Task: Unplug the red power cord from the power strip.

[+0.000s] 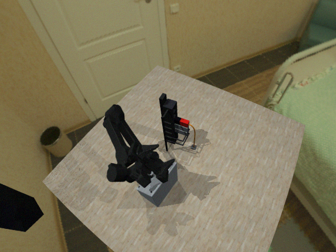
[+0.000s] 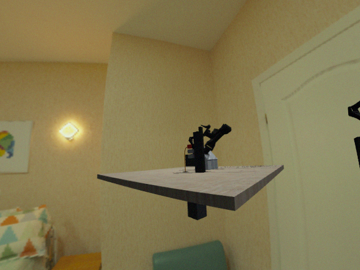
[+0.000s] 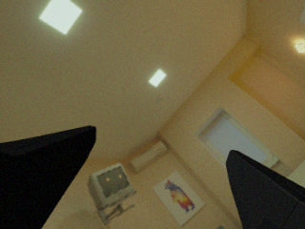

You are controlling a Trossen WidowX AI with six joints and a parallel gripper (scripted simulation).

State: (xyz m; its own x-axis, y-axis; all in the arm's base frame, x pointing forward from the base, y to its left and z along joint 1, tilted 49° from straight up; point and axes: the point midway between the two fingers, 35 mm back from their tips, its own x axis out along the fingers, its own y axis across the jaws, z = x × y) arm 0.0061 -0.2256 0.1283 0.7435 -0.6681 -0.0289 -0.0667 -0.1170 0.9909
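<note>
The red plug is 260 mm ahead of my gripper tip, 150 mm to the left of it and 220 mm below it.
</note>
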